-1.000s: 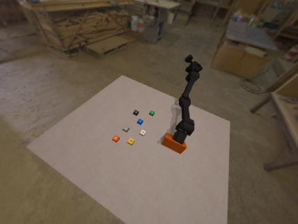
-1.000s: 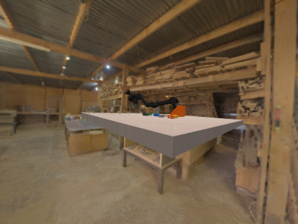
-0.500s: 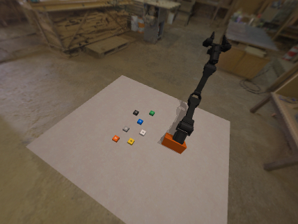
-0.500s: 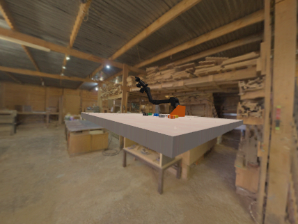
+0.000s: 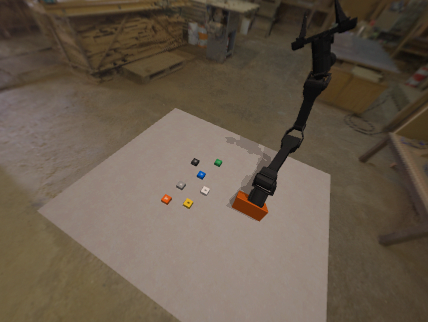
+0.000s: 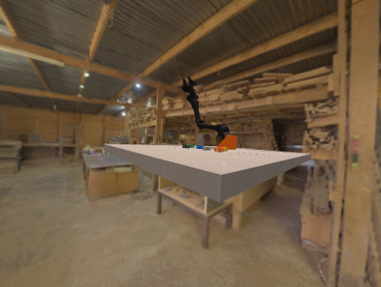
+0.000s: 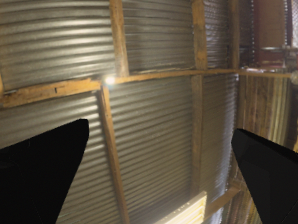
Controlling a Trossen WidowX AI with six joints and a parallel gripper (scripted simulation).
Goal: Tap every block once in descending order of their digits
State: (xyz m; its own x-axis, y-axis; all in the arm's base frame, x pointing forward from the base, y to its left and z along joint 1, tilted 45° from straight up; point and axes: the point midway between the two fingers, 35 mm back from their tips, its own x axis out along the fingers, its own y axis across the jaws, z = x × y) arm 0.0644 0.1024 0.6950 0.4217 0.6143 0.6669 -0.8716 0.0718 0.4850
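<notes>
My gripper tip is 16 cm short of the orange block, 62 cm to the right of it and 64 cm above it. Round my gripper tip: green block: 10 cm ahead, 29 cm to the left, 64 cm below; then black block: 20 cm ahead, 37 cm to the left, 64 cm below; then blue block: 12 cm ahead, 42 cm to the left, 64 cm below.
</notes>
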